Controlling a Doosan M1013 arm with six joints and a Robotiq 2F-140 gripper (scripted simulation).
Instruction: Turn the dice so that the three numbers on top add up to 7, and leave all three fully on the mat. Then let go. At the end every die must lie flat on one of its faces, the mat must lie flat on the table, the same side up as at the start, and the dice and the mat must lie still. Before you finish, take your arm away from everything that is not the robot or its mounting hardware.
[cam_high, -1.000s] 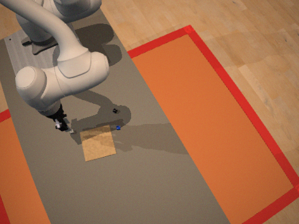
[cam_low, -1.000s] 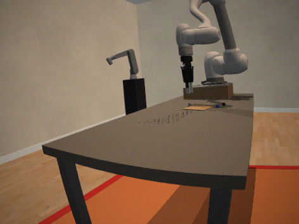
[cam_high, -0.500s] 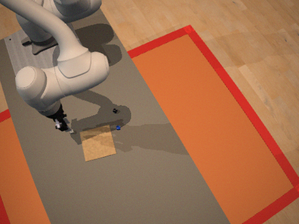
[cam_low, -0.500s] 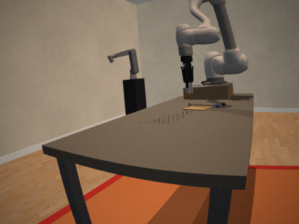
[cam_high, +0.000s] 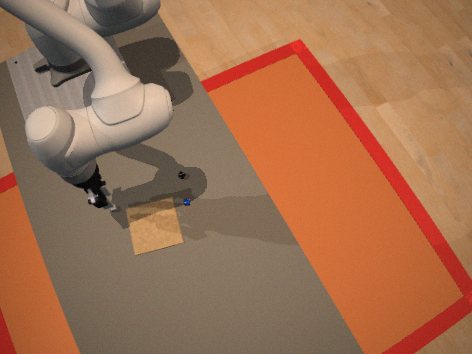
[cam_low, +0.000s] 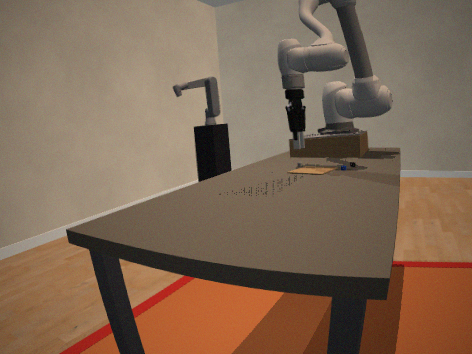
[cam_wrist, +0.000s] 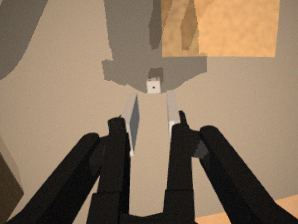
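Now: hand 100 mm above the white die. Round my hand: black die: 20 mm behind, 220 mm to the left, 100 mm below; tan mat: 90 mm ahead, 90 mm to the left, 100 mm below; blue die: 60 mm ahead, 210 mm to the left, 100 mm below.
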